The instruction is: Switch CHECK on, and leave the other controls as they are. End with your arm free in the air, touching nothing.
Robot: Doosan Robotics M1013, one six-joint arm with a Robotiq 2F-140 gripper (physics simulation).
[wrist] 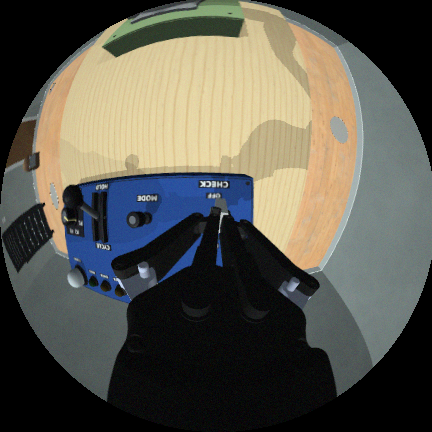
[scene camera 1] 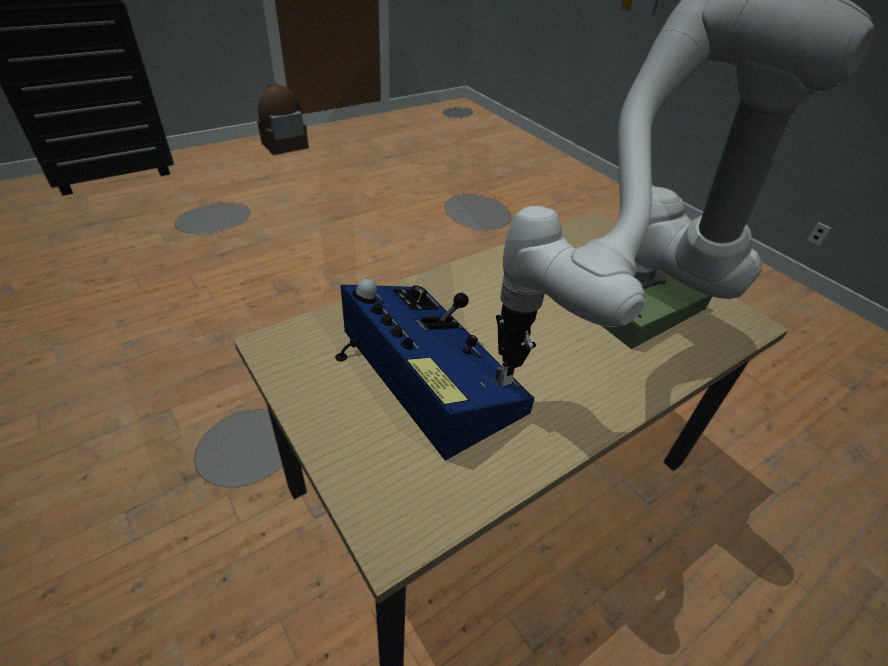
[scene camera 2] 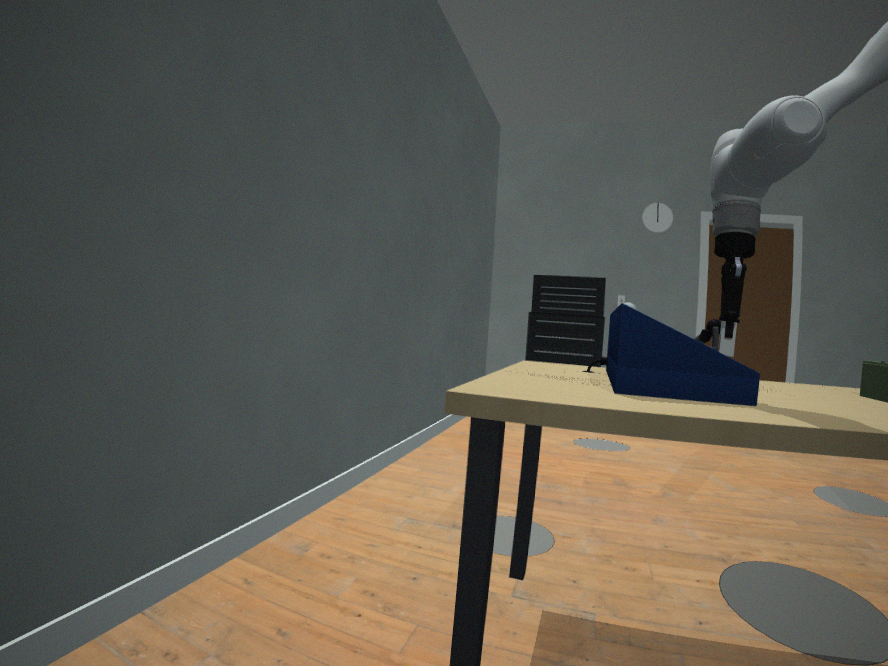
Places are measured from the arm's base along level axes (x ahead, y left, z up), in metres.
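Where they show: gripper, fingertip midpoint: [wrist: 218,205] [scene camera 1: 505,382].
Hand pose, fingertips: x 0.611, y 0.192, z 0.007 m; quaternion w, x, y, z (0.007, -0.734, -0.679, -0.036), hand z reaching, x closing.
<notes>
After its pixels a point has its place.
The blue control box [scene camera 1: 480,427] @(x 0.726, y 0.259, z -0.017 m) [scene camera 2: 667,367] @(x 0.727, y 0.258, z -0.020 m) [wrist: 125,240] @(x 0.684, y 0.016, z 0.029 m) stands on the table. The CHECK switch [scene camera 1: 504,375] [wrist: 222,205], a pale grey upright piece, is near its low right corner. In the wrist view the CHECK label [wrist: 213,184] @(x 0.580, y 0.181, z -0.011 m) and OFF label [wrist: 214,196] @(x 0.599, y 0.184, z -0.003 m) read upside down beyond it; any label on the near side is hidden by my fingers. My gripper [scene camera 1: 509,369] @(x 0.611, y 0.192, z 0.007 m) [scene camera 2: 729,332] [wrist: 218,205] @(x 0.611, y 0.192, z 0.007 m) is shut, empty, pointing down, with its tips at the switch and overlapping it in all views. Whether they touch it, and its exact setting, I cannot tell.
The MODE toggle [scene camera 1: 470,344] @(x 0.636, y 0.072, z 0.043 m) [wrist: 135,219] @(x 0.621, y 0.070, z 0.054 m) stands beside CHECK. The ball-topped lever [scene camera 1: 460,300] @(x 0.592, y -0.048, z 0.079 m) [wrist: 73,195] @(x 0.578, y -0.041, z 0.074 m) and white dome [scene camera 1: 365,289] @(x 0.806, y -0.162, z 0.113 m) [wrist: 76,277] @(x 0.781, y -0.157, z 0.100 m) are farther along the box. A green box [scene camera 1: 667,313] @(x 0.037, y 0.197, z 0.000 m) [scene camera 2: 875,381] @(x 0.175, y -0.083, z -0.034 m) [wrist: 175,28] sits across the table.
</notes>
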